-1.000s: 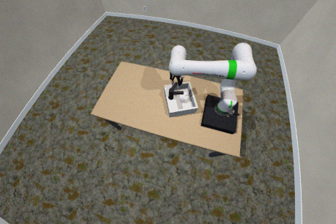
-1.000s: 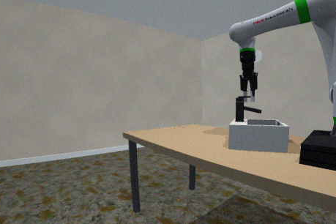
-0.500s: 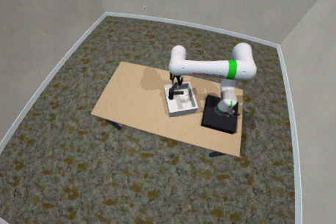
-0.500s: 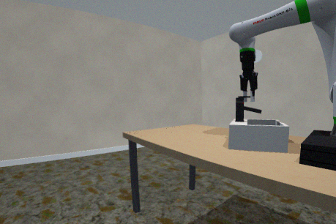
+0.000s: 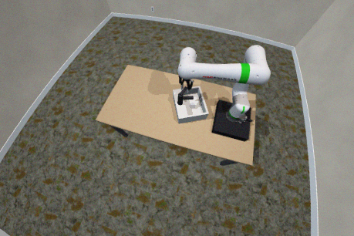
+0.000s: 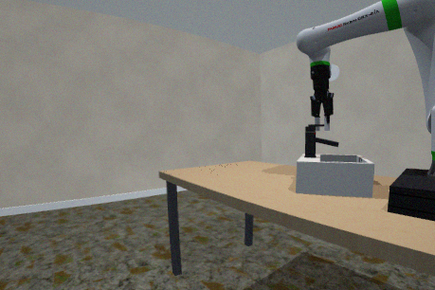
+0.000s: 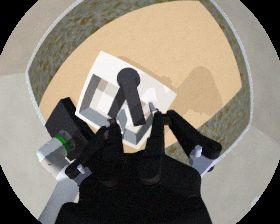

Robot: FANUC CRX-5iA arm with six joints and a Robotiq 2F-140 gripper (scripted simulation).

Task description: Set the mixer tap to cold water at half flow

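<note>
Right now my hand is 3 cm to the right of the lever and 1 cm above it. Round my hand: black mixer tap 5 cm to the left, 5 cm below; white basin 8 cm behind, 24 cm below.
</note>
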